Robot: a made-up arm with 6 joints.
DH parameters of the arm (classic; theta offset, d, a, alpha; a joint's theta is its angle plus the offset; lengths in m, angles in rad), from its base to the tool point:
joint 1: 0 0.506 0.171 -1.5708
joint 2: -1.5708 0 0.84 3.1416
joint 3: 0 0 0.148 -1.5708
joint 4: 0 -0.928 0 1.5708
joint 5: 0 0 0 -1.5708
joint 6: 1.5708 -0.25 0 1.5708
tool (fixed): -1.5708 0 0 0
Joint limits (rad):
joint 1: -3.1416..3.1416
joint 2: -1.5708..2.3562
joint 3: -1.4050..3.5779
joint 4: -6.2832..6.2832
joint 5: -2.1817..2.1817
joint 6: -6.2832..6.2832
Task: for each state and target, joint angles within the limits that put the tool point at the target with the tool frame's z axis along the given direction. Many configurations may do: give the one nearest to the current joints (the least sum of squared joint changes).
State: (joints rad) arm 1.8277 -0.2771 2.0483 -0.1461 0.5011 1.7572
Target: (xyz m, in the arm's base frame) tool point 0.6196 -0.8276 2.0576 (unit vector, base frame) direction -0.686 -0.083 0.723
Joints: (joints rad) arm 2.2309 -0.3993 1.7754 0.1346 0.5677 2.3915
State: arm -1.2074 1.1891 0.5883 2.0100 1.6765 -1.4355
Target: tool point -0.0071 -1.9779 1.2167 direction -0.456 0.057 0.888
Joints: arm -1.6657 1.0786 1.1548 1.1339 0.9213 -1.6388
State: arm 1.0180 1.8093 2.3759 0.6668 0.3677 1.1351
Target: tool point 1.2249 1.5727 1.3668 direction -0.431 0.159 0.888
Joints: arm 0.9114 1.1554 1.5347 0.0869 -0.2164 0.3688
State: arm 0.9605 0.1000 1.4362 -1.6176 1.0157 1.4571
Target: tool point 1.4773 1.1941 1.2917 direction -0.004 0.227 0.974
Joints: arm 0.7831 0.9031 1.0228 -1.6253 0.9024 1.9253
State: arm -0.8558 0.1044 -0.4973 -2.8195 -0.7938 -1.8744
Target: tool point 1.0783 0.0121 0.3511 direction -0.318 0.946 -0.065
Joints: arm -0.0559 0.3115 -0.9250 -2.6935 -0.7312 -1.6610
